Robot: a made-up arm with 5 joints. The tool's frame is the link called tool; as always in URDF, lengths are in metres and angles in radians. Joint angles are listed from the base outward.
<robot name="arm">
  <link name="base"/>
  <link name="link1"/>
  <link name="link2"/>
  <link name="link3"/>
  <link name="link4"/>
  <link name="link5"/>
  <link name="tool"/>
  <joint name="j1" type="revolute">
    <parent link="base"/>
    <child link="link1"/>
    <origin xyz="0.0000 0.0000 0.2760" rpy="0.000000 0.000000 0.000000"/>
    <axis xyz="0 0 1"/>
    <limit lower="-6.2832" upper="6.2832"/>
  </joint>
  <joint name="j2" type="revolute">
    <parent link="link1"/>
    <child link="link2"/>
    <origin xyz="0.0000 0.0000 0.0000" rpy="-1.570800 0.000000 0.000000"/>
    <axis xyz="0 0 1"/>
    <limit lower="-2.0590" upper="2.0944"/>
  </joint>
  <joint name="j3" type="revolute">
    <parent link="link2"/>
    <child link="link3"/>
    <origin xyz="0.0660 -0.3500 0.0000" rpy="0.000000 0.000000 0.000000"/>
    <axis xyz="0 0 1"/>
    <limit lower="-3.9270" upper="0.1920"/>
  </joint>
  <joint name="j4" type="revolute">
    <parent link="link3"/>
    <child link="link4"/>
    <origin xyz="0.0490 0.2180 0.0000" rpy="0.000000 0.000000 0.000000"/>
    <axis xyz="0 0 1"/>
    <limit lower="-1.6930" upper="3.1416"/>
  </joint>
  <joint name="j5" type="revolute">
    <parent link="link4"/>
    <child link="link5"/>
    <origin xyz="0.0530 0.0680 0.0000" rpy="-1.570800 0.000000 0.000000"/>
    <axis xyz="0 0 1"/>
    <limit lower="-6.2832" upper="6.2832"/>
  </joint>
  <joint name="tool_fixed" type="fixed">
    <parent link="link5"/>
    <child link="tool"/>
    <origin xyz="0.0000 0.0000 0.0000" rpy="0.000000 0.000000 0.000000"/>
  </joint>
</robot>
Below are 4 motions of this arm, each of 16 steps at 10 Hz.
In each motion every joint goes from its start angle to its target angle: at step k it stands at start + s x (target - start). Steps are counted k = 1, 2, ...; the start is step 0. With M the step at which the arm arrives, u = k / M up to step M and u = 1 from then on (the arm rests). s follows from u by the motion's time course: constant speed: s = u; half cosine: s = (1 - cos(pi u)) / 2; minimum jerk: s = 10 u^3 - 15 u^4 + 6 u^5.
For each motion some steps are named. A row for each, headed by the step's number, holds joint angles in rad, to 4 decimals.
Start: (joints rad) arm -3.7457 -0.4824 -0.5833 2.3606 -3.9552
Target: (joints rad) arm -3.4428 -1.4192 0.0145 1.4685 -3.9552
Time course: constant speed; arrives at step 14
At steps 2, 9, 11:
2: -3.7024 -0.6162 -0.4979 2.2332 -3.9552
9: -3.5510 -1.0846 -0.1990 1.7871 -3.9552
11: -3.5077 -1.2185 -0.1136 1.6597 -3.9552

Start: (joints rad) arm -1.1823 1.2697 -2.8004 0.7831 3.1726
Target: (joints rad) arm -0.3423 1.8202 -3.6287 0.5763 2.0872
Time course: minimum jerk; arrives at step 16
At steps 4, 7, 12, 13, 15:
4: -1.0953 1.3267 -2.8861 0.7617 3.0602
7: -0.8597 1.4811 -3.1185 0.7037 2.7558
12: -0.4293 1.7632 -3.5430 0.5977 2.1996
13: -0.3833 1.7934 -3.5883 0.5864 2.1401
15: -0.3442 1.8190 -3.6269 0.5768 2.0896

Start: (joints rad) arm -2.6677 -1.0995 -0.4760 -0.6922 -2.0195
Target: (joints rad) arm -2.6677 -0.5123 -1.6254 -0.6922 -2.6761
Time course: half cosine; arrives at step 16
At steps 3, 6, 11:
3: -2.6677 -1.0500 -0.5729 -0.6922 -2.0748
6: -2.6677 -0.9183 -0.8308 -0.6922 -2.2222
11: -2.6677 -0.6428 -1.3700 -0.6922 -2.5302

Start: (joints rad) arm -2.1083 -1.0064 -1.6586 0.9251 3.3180
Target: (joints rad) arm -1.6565 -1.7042 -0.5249 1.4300 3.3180
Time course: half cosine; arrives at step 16
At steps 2, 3, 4, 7, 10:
2: -2.0911 -1.0330 -1.6155 0.9443 3.3180
3: -2.0702 -1.0652 -1.5631 0.9676 3.3180
4: -2.0421 -1.1086 -1.4926 0.9990 3.3180
7: -1.9265 -1.2872 -1.2023 1.1283 3.3180
10: -1.7960 -1.4888 -0.8748 1.2742 3.3180

